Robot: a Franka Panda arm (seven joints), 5 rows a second.
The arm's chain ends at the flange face. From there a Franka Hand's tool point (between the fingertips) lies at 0.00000 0.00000 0.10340 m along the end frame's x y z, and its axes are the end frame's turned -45 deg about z.
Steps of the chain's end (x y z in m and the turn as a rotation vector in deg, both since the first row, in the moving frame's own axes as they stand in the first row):
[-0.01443, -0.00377, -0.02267, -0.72, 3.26, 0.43]
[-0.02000, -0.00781, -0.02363, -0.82, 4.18, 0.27]
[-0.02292, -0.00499, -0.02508, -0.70, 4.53, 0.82]
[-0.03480, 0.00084, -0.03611, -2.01, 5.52, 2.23]
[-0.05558, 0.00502, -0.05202, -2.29, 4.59, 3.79]
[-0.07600, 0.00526, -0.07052, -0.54, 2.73, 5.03]
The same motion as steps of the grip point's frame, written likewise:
[-0.00432, -0.00778, -0.02285, -2.81, 1.80, 0.43]
[-0.00435, -0.01328, -0.02392, -3.54, 2.38, 0.27]
[-0.00784, -0.01303, -0.02541, -3.70, 2.71, 0.82]
[-0.02092, -0.01434, -0.03665, -5.32, 2.48, 2.23]
[-0.04021, -0.02689, -0.05243, -4.86, 1.63, 3.79]
[-0.05485, -0.04573, -0.07064, -2.31, 1.55, 5.03]

